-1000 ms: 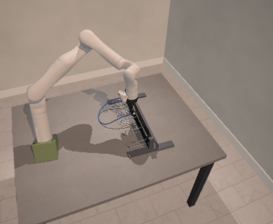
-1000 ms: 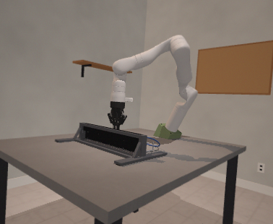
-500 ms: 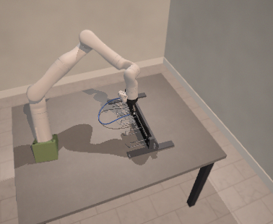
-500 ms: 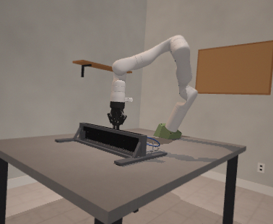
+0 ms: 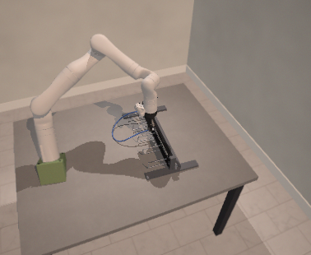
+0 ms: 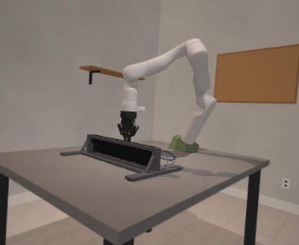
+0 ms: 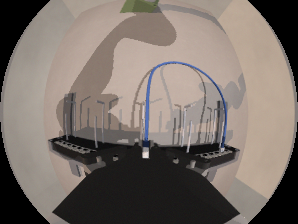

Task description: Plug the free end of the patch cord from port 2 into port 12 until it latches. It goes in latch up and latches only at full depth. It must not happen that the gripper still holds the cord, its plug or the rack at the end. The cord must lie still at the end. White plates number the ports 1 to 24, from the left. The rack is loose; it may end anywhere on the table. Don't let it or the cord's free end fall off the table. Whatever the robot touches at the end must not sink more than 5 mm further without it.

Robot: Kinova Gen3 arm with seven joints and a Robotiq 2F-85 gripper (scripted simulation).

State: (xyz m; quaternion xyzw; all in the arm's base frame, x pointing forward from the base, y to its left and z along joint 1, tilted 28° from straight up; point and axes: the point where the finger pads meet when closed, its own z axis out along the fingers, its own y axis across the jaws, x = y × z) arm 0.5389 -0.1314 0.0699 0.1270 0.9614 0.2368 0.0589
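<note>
The white plug is 10 mm ahead of my hand and 10 mm below it.
</note>
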